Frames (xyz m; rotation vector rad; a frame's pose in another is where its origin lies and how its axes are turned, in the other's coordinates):
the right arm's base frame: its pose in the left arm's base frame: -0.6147 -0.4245 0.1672 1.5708 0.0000 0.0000
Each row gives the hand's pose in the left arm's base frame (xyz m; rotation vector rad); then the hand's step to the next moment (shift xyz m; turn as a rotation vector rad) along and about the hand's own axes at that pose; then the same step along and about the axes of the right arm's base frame.
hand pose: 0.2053 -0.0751 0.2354 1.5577 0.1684 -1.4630
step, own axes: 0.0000 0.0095 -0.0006 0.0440 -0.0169 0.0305
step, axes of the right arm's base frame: 0.0067 0.0049 0.0046 -0.0205 -0.0401 0.0335
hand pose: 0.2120 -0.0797 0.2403 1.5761 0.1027 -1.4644
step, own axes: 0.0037 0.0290 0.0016 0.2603 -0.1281 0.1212
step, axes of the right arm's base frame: 0.0179 0.0135 0.0188 -0.0955 -0.2628 0.1437
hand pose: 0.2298 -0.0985 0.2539 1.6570 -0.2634 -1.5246
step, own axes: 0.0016 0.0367 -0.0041 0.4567 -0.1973 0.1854
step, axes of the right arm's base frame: 0.0179 0.0237 0.0220 -0.1328 -0.4450 0.2573
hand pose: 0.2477 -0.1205 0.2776 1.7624 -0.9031 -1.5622
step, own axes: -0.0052 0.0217 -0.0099 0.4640 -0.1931 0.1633
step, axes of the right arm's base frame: 0.0074 0.0217 0.0084 -0.1108 -0.4432 0.2656
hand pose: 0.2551 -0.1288 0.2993 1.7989 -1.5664 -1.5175
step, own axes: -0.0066 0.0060 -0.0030 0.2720 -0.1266 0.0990
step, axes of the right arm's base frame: 0.0004 0.0091 -0.0024 -0.0607 -0.2715 0.1497
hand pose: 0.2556 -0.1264 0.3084 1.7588 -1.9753 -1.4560
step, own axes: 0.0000 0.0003 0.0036 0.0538 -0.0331 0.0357
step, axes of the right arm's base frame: -0.0025 -0.0017 -0.0020 -0.0167 -0.0679 0.0195
